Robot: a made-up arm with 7 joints.
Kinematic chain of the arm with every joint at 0, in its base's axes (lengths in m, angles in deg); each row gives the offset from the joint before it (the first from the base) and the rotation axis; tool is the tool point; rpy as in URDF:
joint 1: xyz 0 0 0.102 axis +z
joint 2: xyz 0 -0.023 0.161 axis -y
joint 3: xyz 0 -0.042 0.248 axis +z
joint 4: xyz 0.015 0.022 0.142 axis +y
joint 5: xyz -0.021 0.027 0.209 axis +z
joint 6: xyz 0 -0.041 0.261 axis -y
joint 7: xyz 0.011 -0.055 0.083 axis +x
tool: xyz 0 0 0 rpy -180 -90 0
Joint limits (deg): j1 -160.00..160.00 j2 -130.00..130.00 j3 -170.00..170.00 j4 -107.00..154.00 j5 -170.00..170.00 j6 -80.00..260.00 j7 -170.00..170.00
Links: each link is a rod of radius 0.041 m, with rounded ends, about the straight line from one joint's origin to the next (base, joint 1, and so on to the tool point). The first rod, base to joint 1, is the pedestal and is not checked.
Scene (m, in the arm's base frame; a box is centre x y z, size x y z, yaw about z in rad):
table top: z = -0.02
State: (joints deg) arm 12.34 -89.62 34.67 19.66 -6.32 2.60 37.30
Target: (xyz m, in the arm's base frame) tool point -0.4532 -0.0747 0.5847
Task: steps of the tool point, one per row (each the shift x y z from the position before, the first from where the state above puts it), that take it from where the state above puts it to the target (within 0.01 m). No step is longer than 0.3 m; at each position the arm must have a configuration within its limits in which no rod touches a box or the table.
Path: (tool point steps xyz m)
1: 0.0429 -0.1158 0.2483
2: -0.0543 -0.1189 0.2481
3: -0.1453 -0.1038 0.2150
4: -0.2161 -0.0741 0.1543
5: -0.2560 -0.0347 0.0744
6: -0.2586 0.0064 -0.0124
7: -0.2249 0.0412 -0.0931
8: -0.1613 0.0631 -0.1555
9: -0.0793 0.0676 -0.1901

